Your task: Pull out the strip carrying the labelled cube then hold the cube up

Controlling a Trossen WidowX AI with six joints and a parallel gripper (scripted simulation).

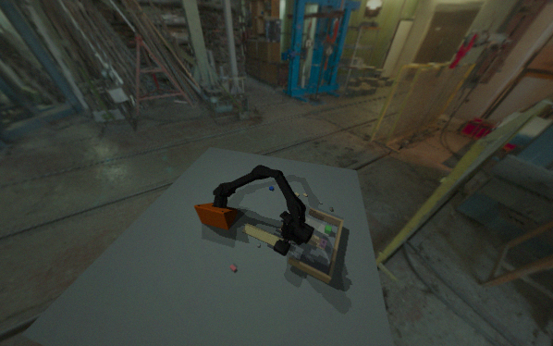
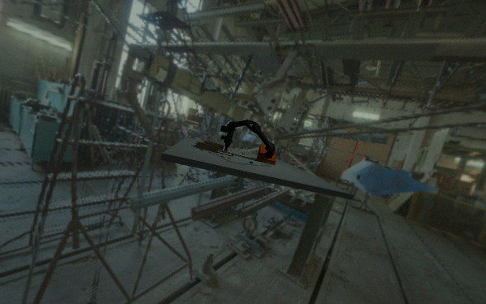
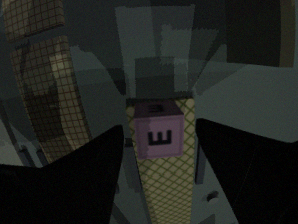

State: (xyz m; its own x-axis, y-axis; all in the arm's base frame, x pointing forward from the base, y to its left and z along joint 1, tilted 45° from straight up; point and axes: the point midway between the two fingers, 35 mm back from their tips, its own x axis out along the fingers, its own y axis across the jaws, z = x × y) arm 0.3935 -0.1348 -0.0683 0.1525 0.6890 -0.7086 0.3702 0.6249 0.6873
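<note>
Now: the mesh strip 11 cm behind my gripper tip, 3 cm to the left of it and 2 cm below it. From my gripper tip the other things lie so: blue piece 39 cm to the left, 13 cm behind, 2 cm below; pink block 24 cm behind, 14 cm to the right, 2 cm below.
</note>
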